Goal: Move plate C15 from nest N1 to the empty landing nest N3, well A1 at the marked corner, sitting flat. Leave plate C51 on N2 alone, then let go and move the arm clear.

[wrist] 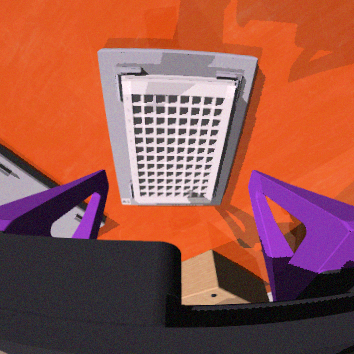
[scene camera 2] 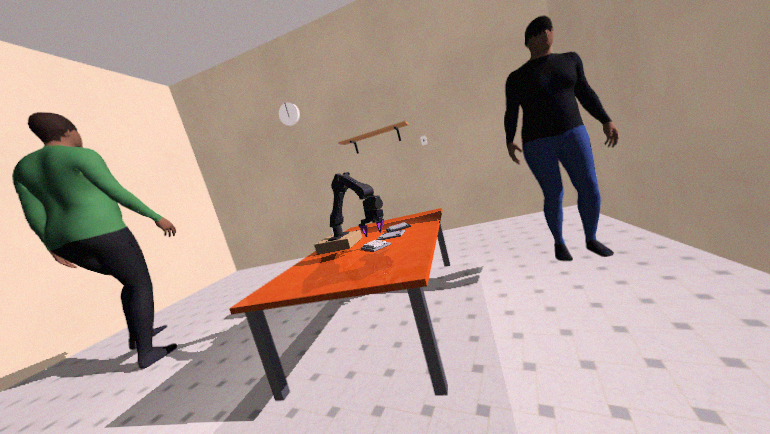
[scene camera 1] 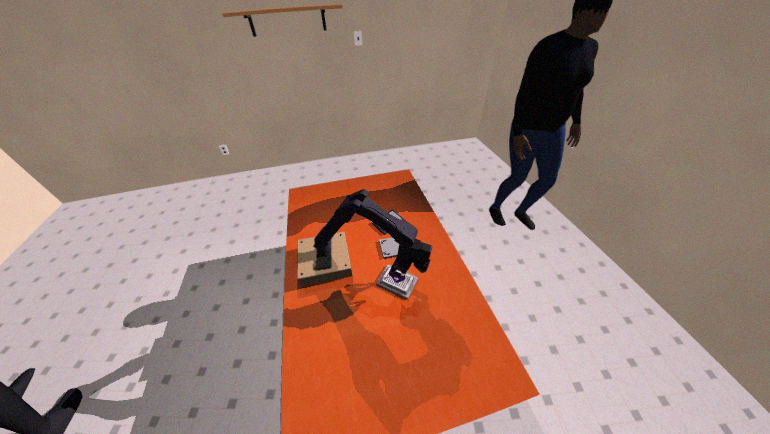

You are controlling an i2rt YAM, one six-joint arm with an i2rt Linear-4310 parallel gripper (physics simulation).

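Note:
A white gridded plate (scene camera 1: 389, 276) (scene camera 2: 375, 244) (wrist: 172, 150) sits in a light grey nest (scene camera 1: 396, 294) (wrist: 115, 125). I cannot read whether it is C15 or C51. A light grey nest (scene camera 1: 387, 248) (scene camera 2: 390, 235) without a visible plate lies beside it; part of a grey nest (wrist: 20, 187) shows at the left in the wrist view. A farther nest with its plate (scene camera 1: 396, 216) (scene camera 2: 398, 226) is partly behind the arm in scene camera 1. My gripper (scene camera 1: 397, 278) (scene camera 2: 373, 232) (wrist: 178, 177) is open and empty above the white plate, its purple fingertips apart on either side.
The arm stands on a wooden base block (scene camera 1: 339, 253) (wrist: 200, 280) on the orange table (scene camera 1: 334, 388) (scene camera 2: 323, 280). A person in black (scene camera 1: 555, 80) (scene camera 2: 550, 97) stands beyond the table's right side. A person in green (scene camera 2: 75, 194) stands to the left.

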